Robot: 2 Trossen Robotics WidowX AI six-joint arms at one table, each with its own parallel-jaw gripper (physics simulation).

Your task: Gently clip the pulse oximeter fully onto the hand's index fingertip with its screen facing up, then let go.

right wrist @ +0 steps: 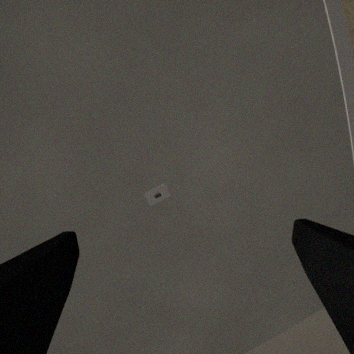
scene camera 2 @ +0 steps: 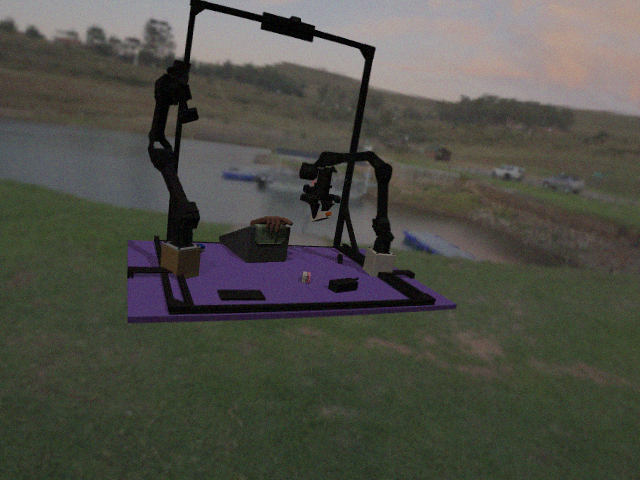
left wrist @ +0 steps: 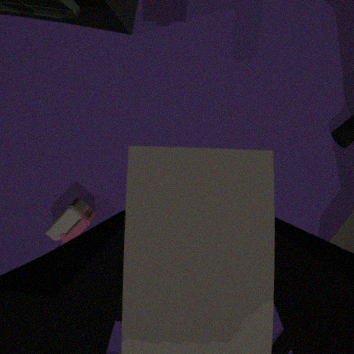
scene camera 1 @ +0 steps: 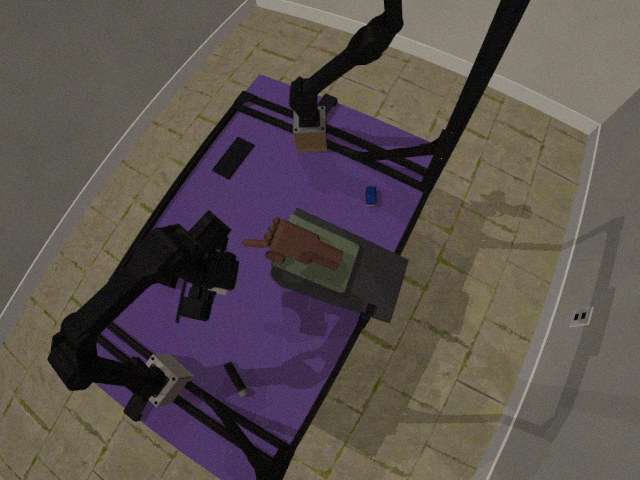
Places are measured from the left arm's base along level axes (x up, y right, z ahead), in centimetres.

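Where they show: left gripper, fingertip midpoint: (scene camera 2: pixel 317 218) (left wrist: pixel 194 223); right gripper, fingertip midpoint: (right wrist: pixel 186 236) (scene camera 2: pixel 188 98); left arm's base at its link origin: (scene camera 2: pixel 381 251) (scene camera 1: pixel 154 380); right arm's base at its link origin: (scene camera 2: pixel 181 244) (scene camera 1: pixel 309 118).
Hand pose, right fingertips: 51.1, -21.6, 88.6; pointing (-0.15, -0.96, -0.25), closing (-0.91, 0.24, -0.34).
Things, the pixels of their top centre, and the offset from my right fingertips, as dx, dy, dz. "spot": a spot on its surface instead. Level surfaces: height alone.
- green pad at a spot on its surface: (scene camera 1: pixel 339 271) spot: -50.7, +43.3, -36.0
- purple mat at its surface level: dx -61.6
- white pulse oximeter at its top centre: (scene camera 1: pixel 201 277) (scene camera 2: pixel 322 209) -34.8, +21.8, -57.8
- pink piece at a spot on its surface: (left wrist: pixel 70 221) spot: -58.4, +8.8, -50.7
- blue block at its top centre: (scene camera 1: pixel 371 194) -58.3, +36.4, -9.5
- flat black slab at its top centre: (scene camera 2: pixel 241 293) (scene camera 1: pixel 233 156) -60.8, -9.6, -23.0
- black box at its top centre: (scene camera 2: pixel 344 280) -58.1, +0.5, -63.7
- short black cylinder at its top centre: (scene camera 1: pixel 234 379) -58.8, +37.1, -75.9
A brown model hand (scene camera 1: pixel 296 243) (scene camera 2: pixel 271 220) lies on a green pad (scene camera 1: pixel 339 271) atop a dark block (scene camera 1: pixel 385 281) (scene camera 2: pixel 244 245). Its index finger (scene camera 1: pixel 253 243) points left over the purple mat (scene camera 1: pixel 270 190). My left gripper (scene camera 1: pixel 214 287) (scene camera 2: pixel 319 210) (left wrist: pixel 194 223) is shut on the white pulse oximeter (scene camera 1: pixel 219 290) (scene camera 2: pixel 321 215) (left wrist: pixel 197 228). It holds the oximeter above the mat, left of and below the fingertip in scene camera 1. My right gripper (right wrist: pixel 186 236) is open and empty, raised high and facing a plain grey surface.
A small white and pink piece (left wrist: pixel 70 221) (scene camera 2: pixel 306 276) lies on the mat. There are also a blue block (scene camera 1: pixel 370 195), a flat black slab (scene camera 1: pixel 232 157) (scene camera 2: pixel 241 294), a black box (scene camera 2: pixel 343 285) and a short black cylinder (scene camera 1: pixel 236 379). A black frame post (scene camera 1: pixel 461 110) rises at the mat's edge.
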